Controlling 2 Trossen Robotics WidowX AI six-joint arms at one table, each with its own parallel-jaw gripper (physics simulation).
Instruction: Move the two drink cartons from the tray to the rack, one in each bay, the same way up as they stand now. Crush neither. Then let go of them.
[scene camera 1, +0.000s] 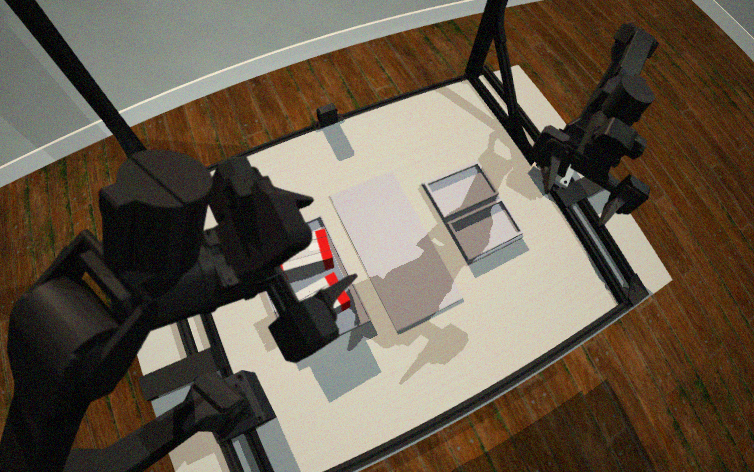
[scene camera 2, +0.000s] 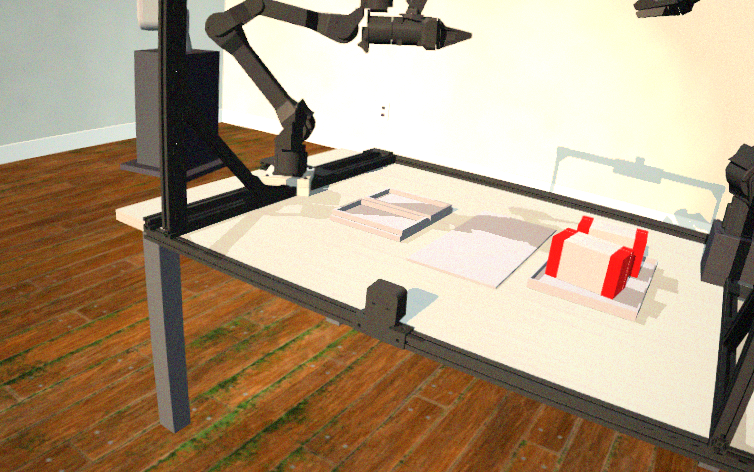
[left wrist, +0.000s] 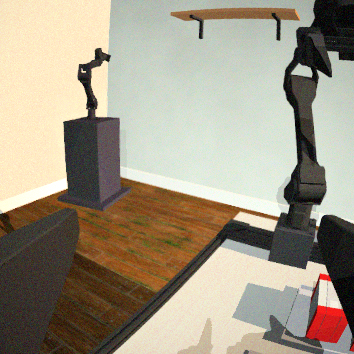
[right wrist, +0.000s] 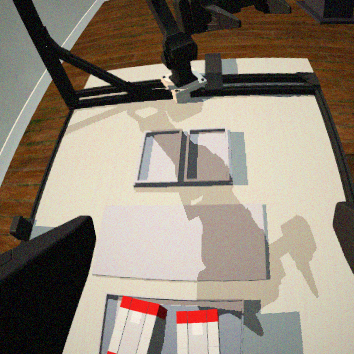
Note:
My left gripper (scene camera 1: 574, 209) is open and holds nothing. My right gripper (scene camera 1: 332, 238) is open and holds nothing. I also see a pale mat (scene camera 2: 486, 249).
My left gripper shows as well in scene camera 2 (scene camera 2: 469, 34), in the left wrist view (left wrist: 203, 225) and in the right wrist view (right wrist: 266, 16). My right gripper shows as well in the right wrist view (right wrist: 218, 222). The pale mat also shows in the right wrist view (right wrist: 203, 242).

